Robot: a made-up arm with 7 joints. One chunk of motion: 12 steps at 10 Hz.
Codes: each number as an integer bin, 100 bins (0 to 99) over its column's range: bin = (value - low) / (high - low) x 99, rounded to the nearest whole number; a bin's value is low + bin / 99 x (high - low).
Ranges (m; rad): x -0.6..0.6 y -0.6..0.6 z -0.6..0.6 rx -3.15..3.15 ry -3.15..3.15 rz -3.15..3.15
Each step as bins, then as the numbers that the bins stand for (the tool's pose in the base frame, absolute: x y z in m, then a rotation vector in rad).
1 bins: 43 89 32 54 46 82
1 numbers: -0.0788 0.4788 -0.2121 0.2864 -0.2227 2.0682
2 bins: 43 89 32 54 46 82
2 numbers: -0.0788 0.4788 -0.2121 0.2864 -0.2227 2.0682
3 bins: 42 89 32 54 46 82
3 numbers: -0.0909 0.4788 -0.2121 0.2864 -0.2227 2.0682
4 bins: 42 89 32 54 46 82
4 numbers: -0.0909 0.4788 -0.2121 0.2864 -0.2227 2.0682
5 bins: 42 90 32 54 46 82
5 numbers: -0.0909 0.4909 -0.2121 0.2864 -0.2227 2.0682
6 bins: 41 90 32 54 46 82
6 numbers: -0.1030 0.4909 -0.2121 0.2864 -0.2227 2.0682
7 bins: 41 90 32 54 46 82
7 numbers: -0.1030 0.4909 -0.2121 0.2864 -0.2227 2.0682
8 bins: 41 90 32 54 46 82
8 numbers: -0.1030 0.4909 -0.2121 0.2864 -0.2227 2.0682
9 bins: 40 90 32 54 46 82
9 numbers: -0.1152 0.4909 -0.2121 0.2864 -0.2227 2.0682
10 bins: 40 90 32 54 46 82
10 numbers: -0.1152 0.4909 -0.2121 0.2864 -0.2227 2.0682
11 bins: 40 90 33 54 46 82
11 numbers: -0.1152 0.4909 -0.2000 0.2864 -0.2227 2.0682
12 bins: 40 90 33 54 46 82
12 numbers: -0.1152 0.4909 -0.2000 0.2864 -0.2227 2.0682
